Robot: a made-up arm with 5 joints.
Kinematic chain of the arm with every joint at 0, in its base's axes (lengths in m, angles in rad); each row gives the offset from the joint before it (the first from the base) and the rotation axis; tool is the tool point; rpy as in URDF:
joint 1: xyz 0 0 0.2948 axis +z
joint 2: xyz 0 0 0 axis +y
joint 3: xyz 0.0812 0 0.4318 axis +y
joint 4: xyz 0.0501 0 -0.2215 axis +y
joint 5: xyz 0.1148 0 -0.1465 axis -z
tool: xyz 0 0 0 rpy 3.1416 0 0
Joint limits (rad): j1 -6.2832..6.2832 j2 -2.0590..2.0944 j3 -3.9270..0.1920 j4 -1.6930..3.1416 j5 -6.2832..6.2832
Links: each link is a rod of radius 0.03 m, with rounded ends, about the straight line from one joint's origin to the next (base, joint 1, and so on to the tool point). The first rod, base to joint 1, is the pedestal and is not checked.
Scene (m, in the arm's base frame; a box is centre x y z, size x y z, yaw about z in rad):
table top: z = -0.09
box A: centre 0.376 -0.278 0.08 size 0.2 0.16 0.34 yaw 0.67
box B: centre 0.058 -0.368 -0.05 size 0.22 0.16 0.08 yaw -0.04
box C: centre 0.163 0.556 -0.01 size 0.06 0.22 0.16 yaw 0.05
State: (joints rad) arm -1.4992 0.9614 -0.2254 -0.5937 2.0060
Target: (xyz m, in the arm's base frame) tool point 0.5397 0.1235 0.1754
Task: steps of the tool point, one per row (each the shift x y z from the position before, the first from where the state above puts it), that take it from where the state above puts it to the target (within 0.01 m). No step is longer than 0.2 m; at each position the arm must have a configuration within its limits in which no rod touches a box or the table.
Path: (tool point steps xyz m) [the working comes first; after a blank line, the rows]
Joints at the target: 0.2250 0.9306 -0.6790 -0.6822 2.0060
Straight joint move there: touches box A.

1: 0.0898 0.0373 0.0729
2: 0.0640 0.0702 0.0637
3: 0.0274 0.0872 0.0510
4: -0.0113 0.0855 0.0357
5: 0.1503 0.0157 -0.0290
6: 0.1239 0.0815 -0.0567
7: 0.0683 0.1270 -0.0785

